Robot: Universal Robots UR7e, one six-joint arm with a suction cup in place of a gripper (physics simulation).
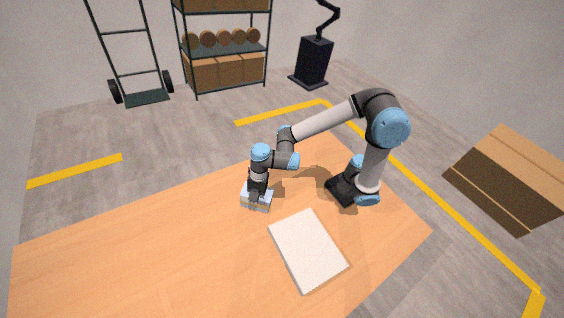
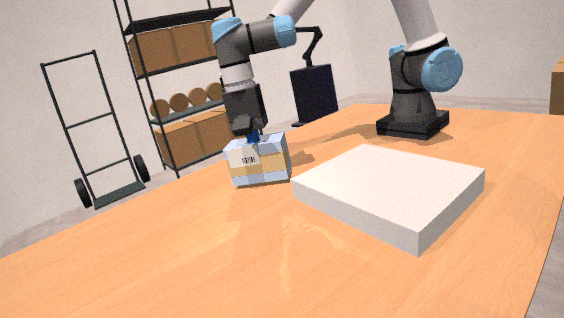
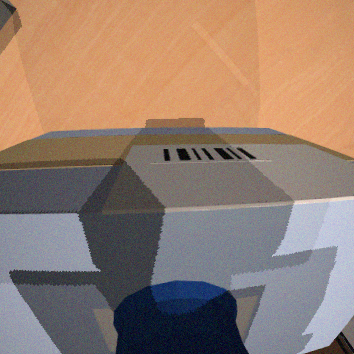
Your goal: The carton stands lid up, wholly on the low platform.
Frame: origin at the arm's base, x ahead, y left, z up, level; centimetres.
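Seen in the pictures: hand at its tool point: (image 2: 255,145) (image 3: 172,284); arm's base at its link origin: (image 1: 347,185) (image 2: 412,115).
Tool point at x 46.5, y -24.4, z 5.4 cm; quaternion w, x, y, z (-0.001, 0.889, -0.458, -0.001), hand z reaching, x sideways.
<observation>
Pixels of each thing's top centre, then the offset from my tool point to it. Level surfaces: height alone.
- carton at its top centre: (image 3: 175,329) (image 2: 254,140) (image 1: 257,191) dz +1.3, dx -0.4, dy -0.2 cm
- low platform at its top centre: (image 2: 383,174) (image 1: 307,245) dz -5.2, dx -3.4, dy +32.9 cm
- table at its surface level: dz -10.0 cm
The carton (image 1: 263,204) (image 2: 274,162) (image 3: 320,225) is pale blue with a tan band and a barcode label on one side. It stands upright at the table's back edge, beside the low platform and off it. Its underside is at or barely above the table; the height is too small to tell. The low platform (image 1: 307,250) (image 2: 390,182) is a flat white slab with a bare top. My gripper (image 1: 256,197) (image 2: 253,136) (image 3: 177,300), a blue suction cup, points down and presses on the carton's top face, shut on it. The cup hides the patch under it.
The table (image 1: 150,235) (image 2: 175,260) carries the arm's base (image 1: 345,192) (image 2: 412,125) behind the platform. Beyond the table stand a hand truck (image 1: 137,31) (image 2: 68,127), a shelf rack (image 1: 225,48), a dark pedestal (image 1: 313,60) (image 2: 315,95) and a large brown box (image 1: 505,185).
</observation>
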